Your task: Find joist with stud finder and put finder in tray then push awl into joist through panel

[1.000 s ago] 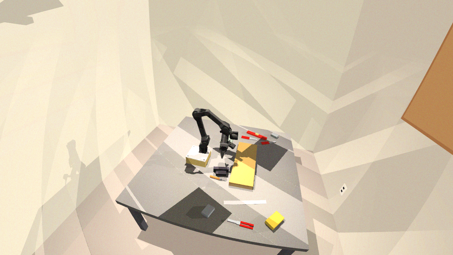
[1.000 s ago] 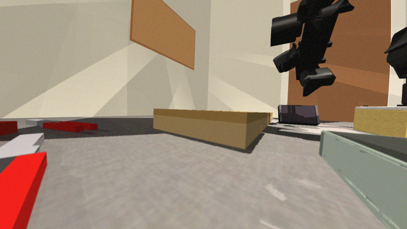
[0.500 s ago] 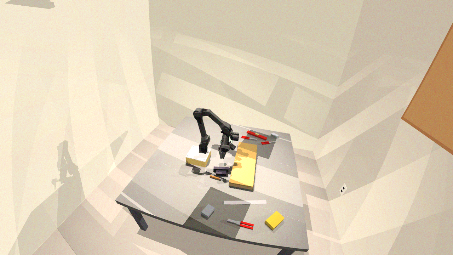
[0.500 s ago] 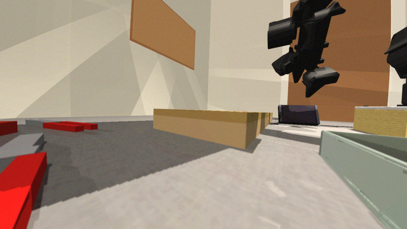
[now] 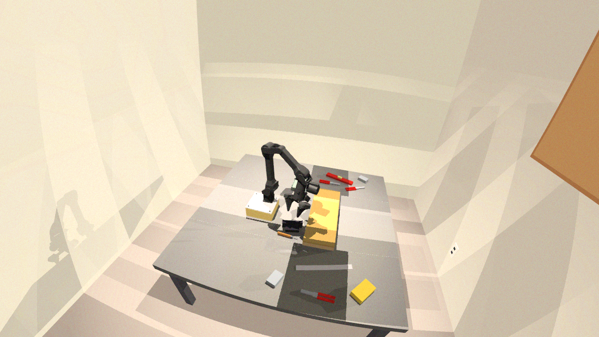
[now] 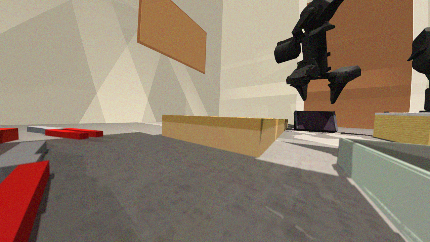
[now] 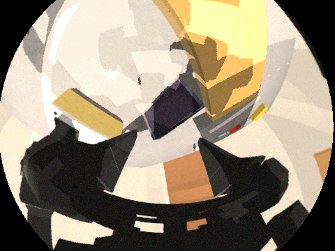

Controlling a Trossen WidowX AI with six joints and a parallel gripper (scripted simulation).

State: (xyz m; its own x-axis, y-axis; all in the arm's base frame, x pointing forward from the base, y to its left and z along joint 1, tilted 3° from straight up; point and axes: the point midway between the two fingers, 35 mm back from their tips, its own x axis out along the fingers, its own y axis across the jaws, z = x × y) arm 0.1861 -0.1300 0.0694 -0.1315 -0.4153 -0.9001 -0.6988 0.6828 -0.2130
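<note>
My gripper tip is now 20 mm short of the stud finder, 40 mm to the left of it and 80 mm above it. Round my gripper tip: white strip 220 mm ahead, 270 mm to the right, 100 mm below; pale green tray 440 mm to the left, 90 mm below; awl 90 mm to the right, 90 mm below.
</note>
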